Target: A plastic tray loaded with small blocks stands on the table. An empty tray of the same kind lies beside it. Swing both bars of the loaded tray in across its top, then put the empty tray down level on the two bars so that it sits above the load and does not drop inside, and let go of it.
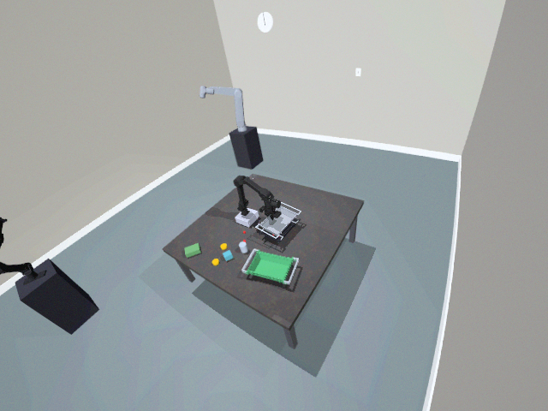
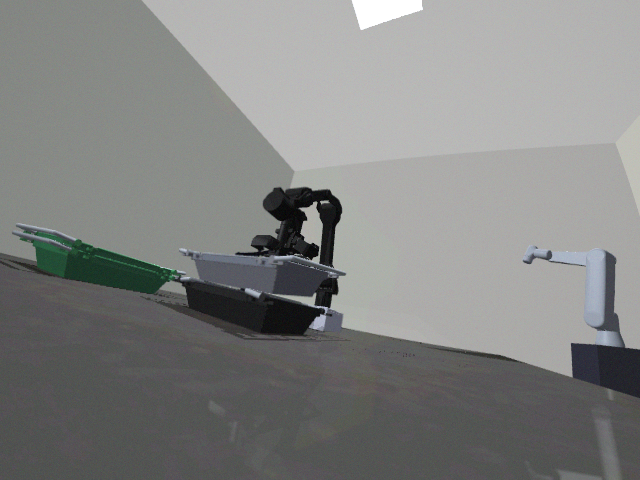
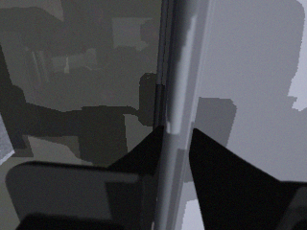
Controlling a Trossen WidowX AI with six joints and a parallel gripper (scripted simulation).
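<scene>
Right now my gripper tip is 8 cm short of the grey tray and 2 cm below it. The rest, counted from my gripper tip: red block (19 cm behind, 16 cm to the right, 9 cm below); then cyan cube (43 cm to the right, 13 cm behind, 7 cm below); then grey cylinder (31 cm to the right, 7 cm behind, 6 cm below).
</scene>
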